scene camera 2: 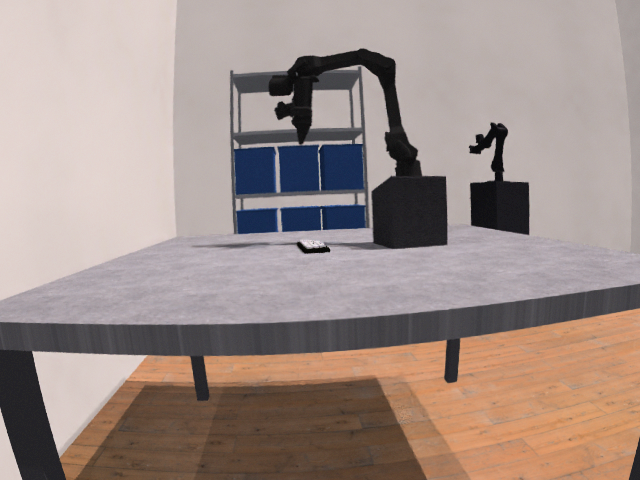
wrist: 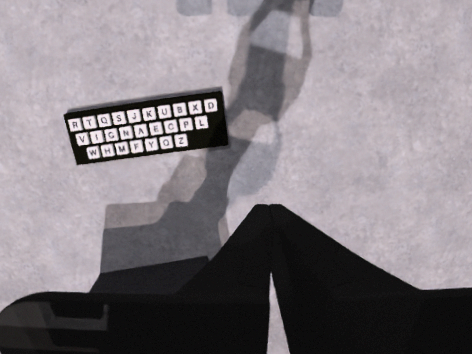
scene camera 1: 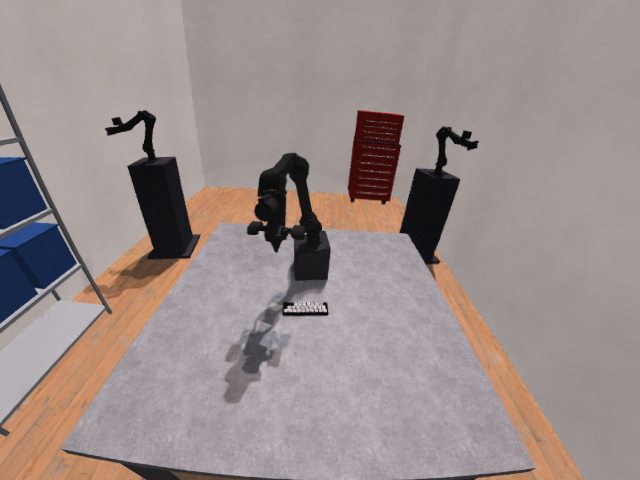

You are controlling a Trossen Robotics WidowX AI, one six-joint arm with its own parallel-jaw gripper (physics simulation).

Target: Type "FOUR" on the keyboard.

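Places are measured from the arm's base along level axes (x ahead, y left, z up), in centimetres.
Pixels of known places: gripper, fingertip midpoint: (scene camera 2: pixel 300 144) (wrist: pixel 267 217) (scene camera 1: pixel 276 252); arm's base, origin of the base link: (scene camera 2: pixel 410 182) (scene camera 1: pixel 314 241).
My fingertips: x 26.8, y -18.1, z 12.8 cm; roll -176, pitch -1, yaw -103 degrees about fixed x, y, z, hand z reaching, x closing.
Ahead of a thing's pixels: the offset from my fingertips to its top centre. Level surfaces: height alone.
The small black keyboard @(dz -28.5, dx +0.3, dy +11.1 cm) (scene camera 1: pixel 305 308) (scene camera 2: pixel 313 246) (wrist: pixel 147 128) with white letter keys lies flat on the table. In the wrist view it is at the upper left, slightly tilted, with three rows of keys. The F key @(dz -28.5, dx -1.4, dy +12.7 cm) (wrist: pixel 137 146) is in the lowest row, as is a key that looks like O @(dz -28.5, dx -1.7, dy +9.1 cm) (wrist: pixel 166 142). The U key @(dz -28.5, dx +1.8, dy +8.2 cm) (wrist: pixel 164 111) and the R key @(dz -28.5, dx +2.9, dy +19.0 cm) (wrist: pixel 74 124) are in the top row. My gripper (scene camera 1: pixel 276 250) (scene camera 2: pixel 301 142) (wrist: pixel 267 217) is shut and empty, points down and hangs high above the table, touching no key. Its tips are right of and below the keyboard in the wrist view.
The arm's black base block (scene camera 1: pixel 311 260) (scene camera 2: pixel 410 211) stands on the grey table @(dz -30.1 cm) (scene camera 1: pixel 361 403) (scene camera 2: pixel 258 294) behind the keyboard. The arm's shadow crosses the keyboard's right end in the wrist view. Away from the table are a shelf unit with blue bins, a red cabinet (scene camera 1: pixel 375 155) and two arms on pedestals.
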